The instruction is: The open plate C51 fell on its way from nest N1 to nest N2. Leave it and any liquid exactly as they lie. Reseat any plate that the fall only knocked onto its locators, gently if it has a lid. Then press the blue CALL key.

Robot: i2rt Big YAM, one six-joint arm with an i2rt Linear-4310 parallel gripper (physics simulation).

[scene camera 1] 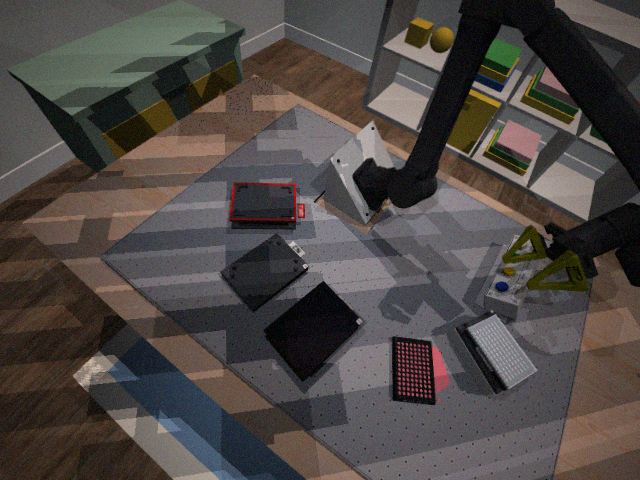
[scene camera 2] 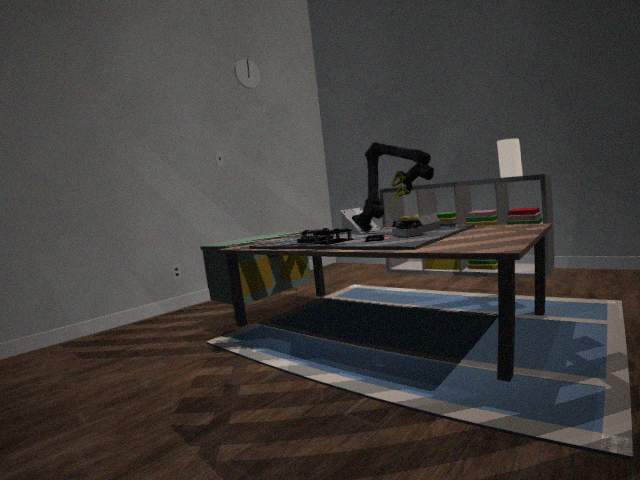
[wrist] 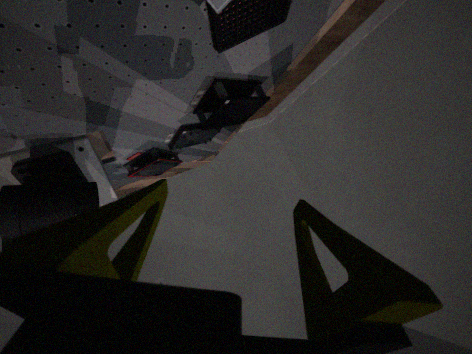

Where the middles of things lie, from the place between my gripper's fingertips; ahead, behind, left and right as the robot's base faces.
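I see the red-framed plate (scene camera 1: 261, 202), and it is 19 cm below my hand, 54 cm to the right of it and 5 cm ahead of it.
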